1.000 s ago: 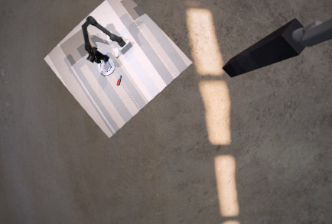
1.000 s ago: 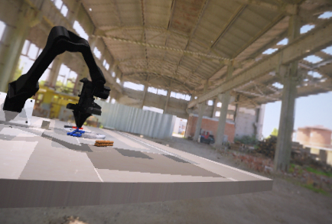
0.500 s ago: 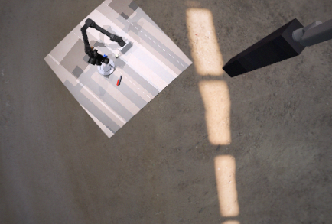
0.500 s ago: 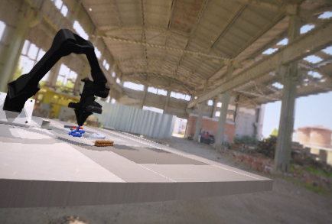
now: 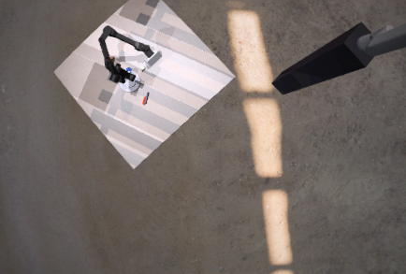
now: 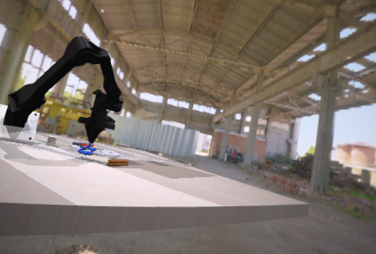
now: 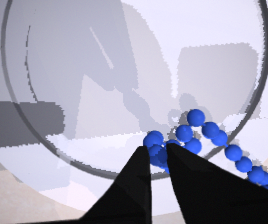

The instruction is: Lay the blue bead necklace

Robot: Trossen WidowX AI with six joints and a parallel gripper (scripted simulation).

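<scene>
The round white bead board lies 30 mm ahead of my gripper tip, 10 mm to the left of it and 30 mm below it. Also, from my gripper tip: small white block: 140 mm behind, 30 mm to the left, 20 mm below; red pen-like object: 50 mm ahead, 240 mm to the left, 30 mm below.
</scene>
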